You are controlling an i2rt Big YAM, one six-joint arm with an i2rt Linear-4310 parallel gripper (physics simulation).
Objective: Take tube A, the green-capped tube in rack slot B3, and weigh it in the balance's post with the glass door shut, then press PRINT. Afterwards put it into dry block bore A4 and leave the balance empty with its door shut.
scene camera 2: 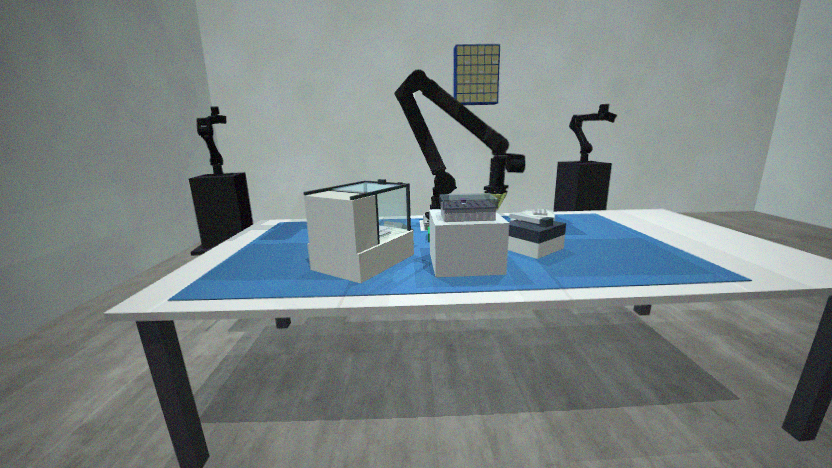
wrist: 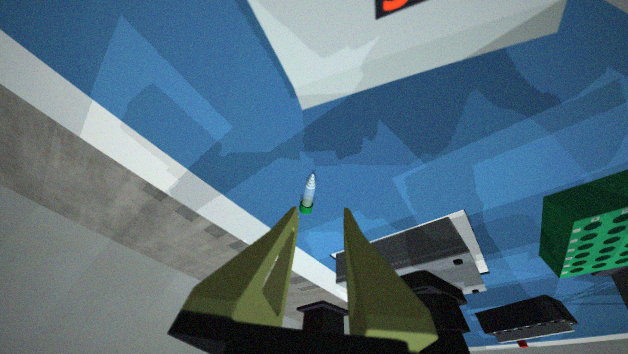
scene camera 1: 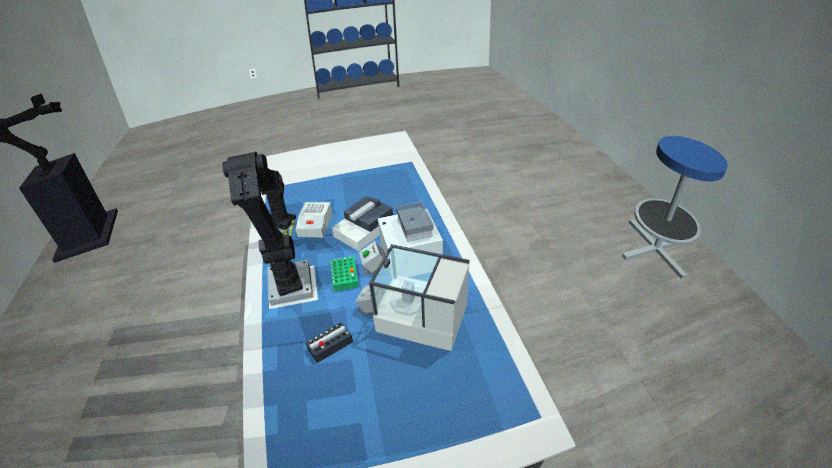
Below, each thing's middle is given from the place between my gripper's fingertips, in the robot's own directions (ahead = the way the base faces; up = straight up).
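Labels:
There is the grey-lidded block (scene camera 2: 467,237), and my hand is 40 cm short of it, 26 cm to the left of it and 5 cm below it. The balance (scene camera 2: 357,230), measured from my hand, is 53 cm to the right, 32 cm ahead and 6 cm above.

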